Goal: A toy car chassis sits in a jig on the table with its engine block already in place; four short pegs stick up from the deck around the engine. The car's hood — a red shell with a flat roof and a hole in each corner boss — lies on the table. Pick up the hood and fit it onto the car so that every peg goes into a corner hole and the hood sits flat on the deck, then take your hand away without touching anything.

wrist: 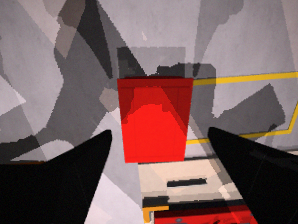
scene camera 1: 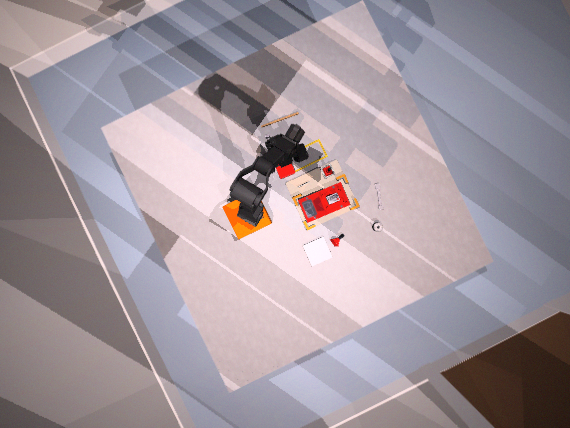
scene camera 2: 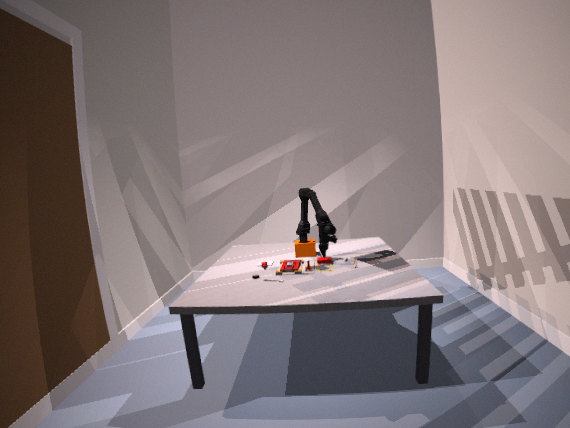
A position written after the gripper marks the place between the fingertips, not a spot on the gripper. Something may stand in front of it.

The gripper (wrist: 160,132) is open, with nothing in its grasp. Also in view: a red hood (wrist: 154,110).
